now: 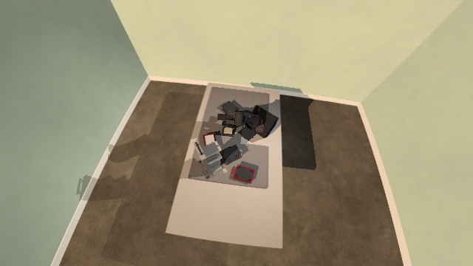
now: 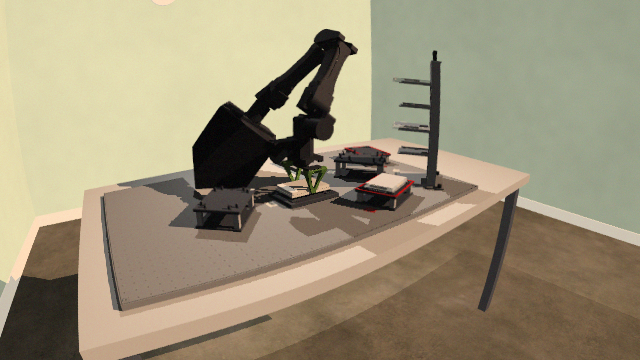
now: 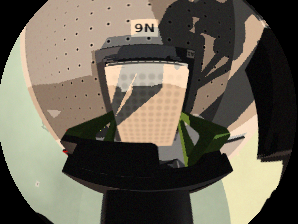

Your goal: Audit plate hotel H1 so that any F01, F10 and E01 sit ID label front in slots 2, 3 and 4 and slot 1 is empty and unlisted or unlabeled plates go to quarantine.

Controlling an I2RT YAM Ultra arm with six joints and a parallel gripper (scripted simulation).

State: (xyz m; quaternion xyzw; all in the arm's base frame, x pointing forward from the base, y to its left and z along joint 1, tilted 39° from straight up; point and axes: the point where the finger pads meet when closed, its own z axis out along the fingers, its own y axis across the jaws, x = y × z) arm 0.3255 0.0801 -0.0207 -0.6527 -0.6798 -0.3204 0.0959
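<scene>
Now: the dark N6 nest 20 mm below my hand. From my hand the other things lie so: hotel post 90 mm ahead, 440 mm to the left, 180 mm above; then N6 tag 20 mm ahead, 110 mm to the right, 30 mm below; then L1 tag 40 mm behind, 190 mm to the right, 30 mm below.
</scene>
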